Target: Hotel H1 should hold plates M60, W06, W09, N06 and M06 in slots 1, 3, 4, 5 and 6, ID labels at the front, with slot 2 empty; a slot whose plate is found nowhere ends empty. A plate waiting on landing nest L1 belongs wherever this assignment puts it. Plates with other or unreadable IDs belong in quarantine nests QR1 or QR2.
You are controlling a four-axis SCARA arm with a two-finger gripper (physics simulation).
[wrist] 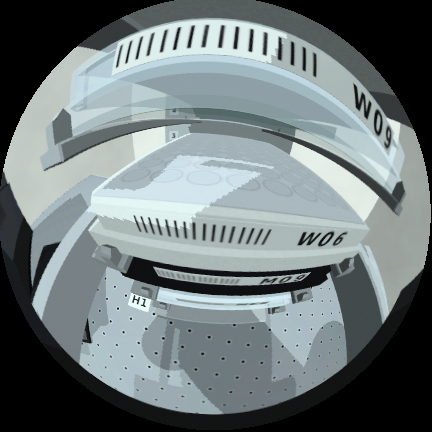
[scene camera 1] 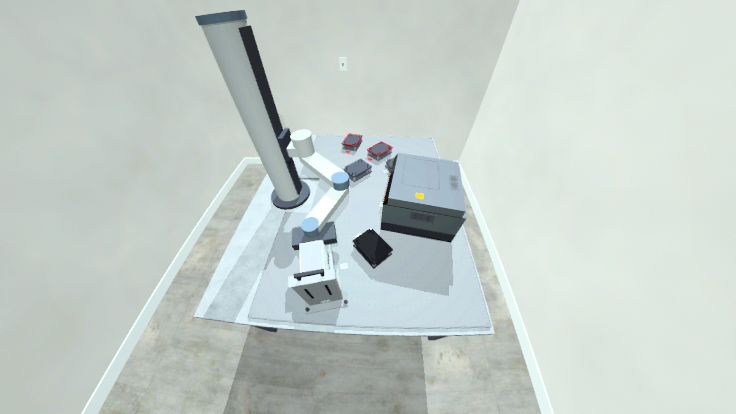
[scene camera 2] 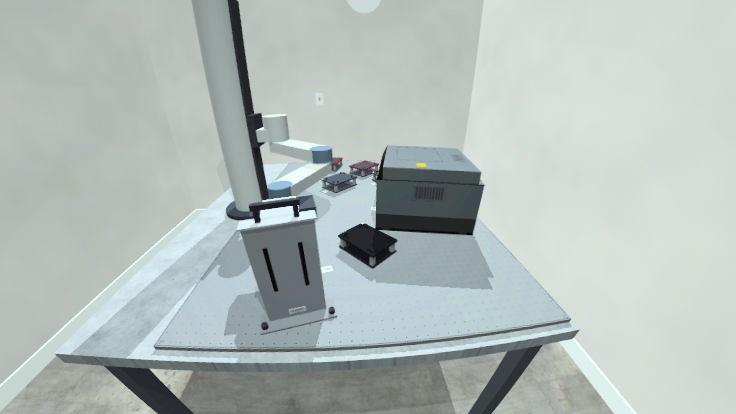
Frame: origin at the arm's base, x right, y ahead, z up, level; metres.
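Seen in the pictures: arm's base, origin of its link: [scene camera 1: 291, 194].
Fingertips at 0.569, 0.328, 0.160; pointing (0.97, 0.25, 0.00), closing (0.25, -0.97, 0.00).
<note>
Offsets run from my fingertips to a thing's top centre, as dx, dy, dz. "spot": to the spot under its first point.
Hotel H1 [scene camera 1: 319, 292] [scene camera 2: 288, 272] stands near the table front, its back panel facing the scene cameras. In the wrist view, clear plate W09 @[-0.022, -0.006, +0.051] [wrist: 215, 42] is at the top and white plate W06 @[-0.022, -0.006, +0.023] [wrist: 230, 200] below it. Black plate M09 @[-0.022, -0.006, +0.003] [wrist: 245, 278] is below W06, above another pale plate whose label is too foreshortened to read. My gripper [wrist: 227, 276] is shut on M09, its grey fingers at both sides; W06 partly covers them. The fingers are hidden in the scene views. M06 and N06 do not show legibly.
Two red-rimmed nests @[spot: -1.126, +0.026, -0.097] [scene camera 1: 352, 140] @[spot: -1.003, +0.243, -0.097] [scene camera 1: 379, 149] stand at the back. A dark grey nest @[-0.783, +0.092, -0.087] [scene camera 1: 357, 169] [scene camera 2: 339, 181] is nearer. A black nest @[-0.193, +0.206, -0.093] [scene camera 1: 372, 248] [scene camera 2: 367, 239] stands right of the hotel, and a large grey instrument @[-0.455, +0.467, +0.108] [scene camera 1: 424, 180] [scene camera 2: 429, 205] stands behind it to the right.
</note>
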